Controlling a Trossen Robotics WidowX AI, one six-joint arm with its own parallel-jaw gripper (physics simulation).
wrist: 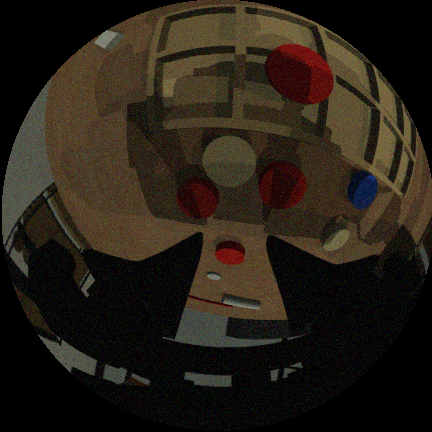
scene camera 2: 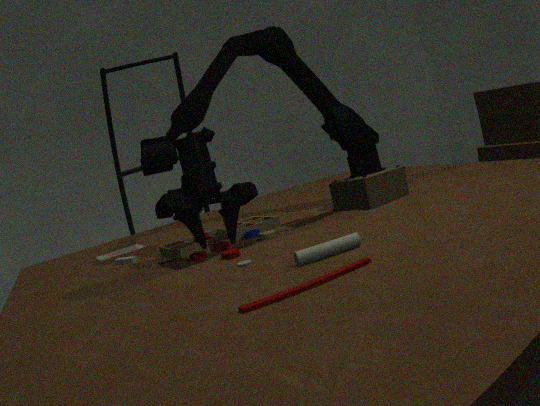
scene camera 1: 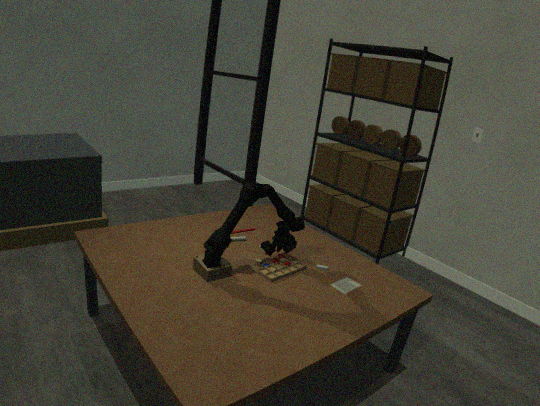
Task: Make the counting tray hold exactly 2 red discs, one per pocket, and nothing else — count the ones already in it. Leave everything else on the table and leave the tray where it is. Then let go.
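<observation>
The wooden counting tray (scene camera 1: 290,274) (scene camera 2: 172,250) (wrist: 240,30) lies on the table, with several square pockets. One red disc (wrist: 300,74) (scene camera 2: 206,235) shows over a near-row pocket and overlaps its divider; whether it lies flat is unclear. Beside the tray, two red discs (wrist: 198,198) (wrist: 282,185) lie on the table in shadow, either side of a pale disc (wrist: 229,161). Another red disc (wrist: 230,253) (scene camera 2: 230,253) shows between the fingers in the wrist view, farther from the tray. My gripper (scene camera 2: 218,245) (wrist: 234,238) is open and empty, pointing down low near these discs.
A blue disc (wrist: 362,189) (scene camera 2: 251,234) and another pale disc (wrist: 336,240) lie by the tray's long side. A small white piece (scene camera 2: 244,263), white cylinder (scene camera 2: 327,249) and red rod (scene camera 2: 305,286) lie nearby. A white block (scene camera 1: 322,266) and white card (scene camera 1: 346,285) lie past the tray.
</observation>
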